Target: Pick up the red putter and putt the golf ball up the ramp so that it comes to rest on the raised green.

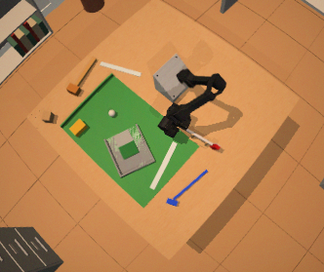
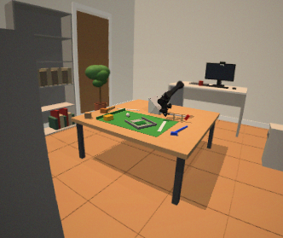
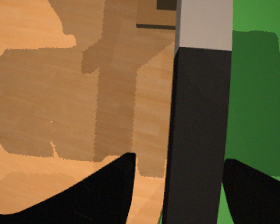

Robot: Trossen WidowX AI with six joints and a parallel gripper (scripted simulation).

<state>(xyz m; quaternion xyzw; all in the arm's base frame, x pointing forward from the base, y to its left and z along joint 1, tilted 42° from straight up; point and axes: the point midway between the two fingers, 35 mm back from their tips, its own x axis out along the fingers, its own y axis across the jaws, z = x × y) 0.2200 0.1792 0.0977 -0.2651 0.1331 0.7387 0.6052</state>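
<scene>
Now: gripper tip 11 cm to the right of the red putter, 3 cm below it and 3 cm past it. The rest, counted from my gripper tip: orange block 44 cm to the right, 44 cm ahead, 1 cm below; then white golf ball 36 cm to the right, 23 cm ahead, 1 cm below; then blue putter 28 cm to the left, 22 cm ahead, 2 cm below.
</scene>
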